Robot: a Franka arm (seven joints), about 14 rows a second.
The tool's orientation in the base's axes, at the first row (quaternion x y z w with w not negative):
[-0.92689, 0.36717, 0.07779, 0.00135]
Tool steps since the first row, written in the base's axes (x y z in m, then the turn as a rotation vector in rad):
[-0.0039, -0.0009, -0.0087, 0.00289, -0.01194, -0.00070]
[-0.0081, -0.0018, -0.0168, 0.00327, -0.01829, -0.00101]
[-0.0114, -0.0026, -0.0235, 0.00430, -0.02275, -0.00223]
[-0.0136, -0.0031, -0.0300, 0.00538, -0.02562, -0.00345]
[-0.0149, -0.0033, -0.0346, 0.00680, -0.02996, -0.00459]
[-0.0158, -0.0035, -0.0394, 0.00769, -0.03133, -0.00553]
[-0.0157, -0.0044, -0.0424, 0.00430, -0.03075, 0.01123]
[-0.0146, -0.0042, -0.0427, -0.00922, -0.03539, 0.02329]
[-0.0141, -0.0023, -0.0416, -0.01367, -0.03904, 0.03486]
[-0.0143, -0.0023, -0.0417, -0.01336, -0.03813, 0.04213]
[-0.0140, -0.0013, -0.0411, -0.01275, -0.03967, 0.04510]
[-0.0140, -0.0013, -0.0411, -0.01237, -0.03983, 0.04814]
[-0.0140, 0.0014, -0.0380, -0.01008, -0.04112, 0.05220]
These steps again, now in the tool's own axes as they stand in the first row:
[-0.0009, 0.0028, 0.0091, 0.01030, 0.00671, -0.00043]
[-0.0022, 0.0059, 0.0176, 0.01494, 0.01108, -0.00056]
[-0.0030, 0.0084, 0.0247, 0.01889, 0.01357, 0.00023]
[-0.0033, 0.0099, 0.0314, 0.02180, 0.01486, 0.00111]
[-0.0034, 0.0107, 0.0361, 0.02594, 0.01700, 0.00177]
[-0.0032, 0.0112, 0.0410, 0.02764, 0.01734, 0.00249]
[-0.0021, 0.0116, 0.0439, 0.02238, 0.02014, -0.01354]
[-0.0014, 0.0107, 0.0440, 0.01408, 0.03340, -0.02380]
[-0.0025, 0.0090, 0.0430, 0.01168, 0.03973, -0.03481]
[-0.0027, 0.0091, 0.0431, 0.01023, 0.03925, -0.04198]
[-0.0032, 0.0082, 0.0425, 0.01129, 0.04012, -0.04509]
[-0.0032, 0.0082, 0.0425, 0.01123, 0.04014, -0.04816]
[-0.0055, 0.0064, 0.0396, 0.01316, 0.03975, -0.05258]

